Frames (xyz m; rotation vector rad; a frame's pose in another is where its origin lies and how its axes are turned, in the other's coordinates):
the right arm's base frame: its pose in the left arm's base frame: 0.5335 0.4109 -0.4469 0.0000 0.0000 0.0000
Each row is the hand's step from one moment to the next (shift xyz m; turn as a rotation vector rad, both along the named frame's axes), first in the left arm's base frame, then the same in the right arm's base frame.
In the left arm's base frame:
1: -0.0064 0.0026 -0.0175 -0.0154 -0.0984 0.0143
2: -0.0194 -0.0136 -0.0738 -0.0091 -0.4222 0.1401
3: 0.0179 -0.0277 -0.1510 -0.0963 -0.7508 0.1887
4: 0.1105 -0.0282 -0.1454 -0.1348 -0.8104 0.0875
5: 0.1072 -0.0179 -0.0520 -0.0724 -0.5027 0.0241
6: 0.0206 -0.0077 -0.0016 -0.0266 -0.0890 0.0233
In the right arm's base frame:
1: -0.0064 0.0026 -0.0175 -0.0154 -0.0984 0.0143
2: -0.0194 -0.0136 -0.0738 -0.0091 -0.4222 0.1401
3: 0.0179 -0.0277 -0.1510 -0.0963 -0.7508 0.1887
4: 0.1105 -0.0282 -0.1454 -0.1348 -0.8104 0.0875
5: 0.1072 -0.0179 -0.0520 -0.0724 -0.5027 0.0241
6: 0.0206 -0.0077 -0.0016 -0.0266 -0.0890 0.0233

